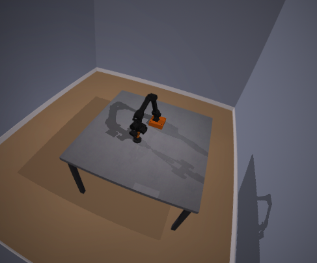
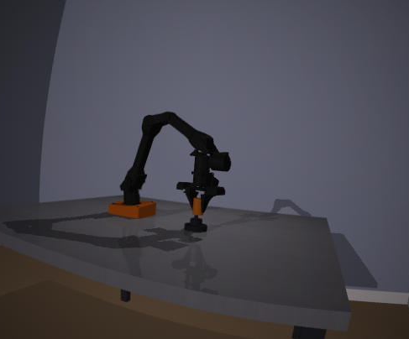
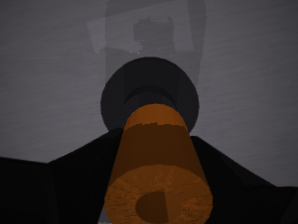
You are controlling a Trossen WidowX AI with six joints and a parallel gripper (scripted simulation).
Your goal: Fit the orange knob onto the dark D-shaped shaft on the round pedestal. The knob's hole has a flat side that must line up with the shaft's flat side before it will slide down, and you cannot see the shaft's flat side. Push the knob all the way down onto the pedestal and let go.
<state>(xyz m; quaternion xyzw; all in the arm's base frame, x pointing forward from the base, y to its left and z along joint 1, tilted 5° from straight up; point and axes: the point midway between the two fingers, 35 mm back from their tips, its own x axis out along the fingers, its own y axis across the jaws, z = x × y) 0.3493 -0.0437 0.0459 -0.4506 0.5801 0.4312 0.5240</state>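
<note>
Right now the orange knob is 20 mm above my gripper tip. From my gripper tip the other things lie so: dark round pedestal: 40 mm below, 10 mm behind.
</note>
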